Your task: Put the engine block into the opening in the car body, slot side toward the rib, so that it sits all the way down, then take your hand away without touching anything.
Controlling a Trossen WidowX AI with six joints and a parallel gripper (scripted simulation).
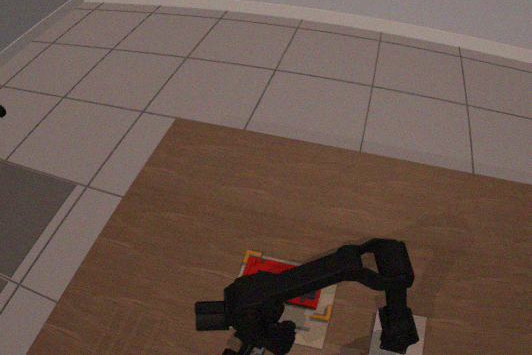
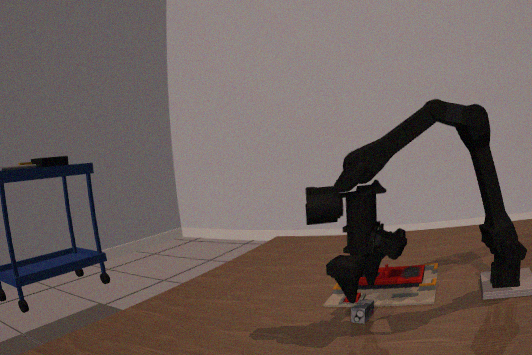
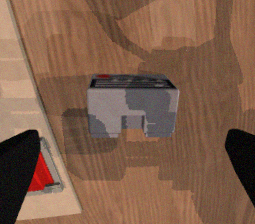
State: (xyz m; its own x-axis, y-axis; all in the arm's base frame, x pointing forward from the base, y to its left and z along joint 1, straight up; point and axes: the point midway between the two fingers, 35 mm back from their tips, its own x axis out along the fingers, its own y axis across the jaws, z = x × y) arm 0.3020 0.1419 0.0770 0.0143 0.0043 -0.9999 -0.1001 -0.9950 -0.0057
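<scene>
My gripper tip is now 40 mm above the engine block.
</scene>
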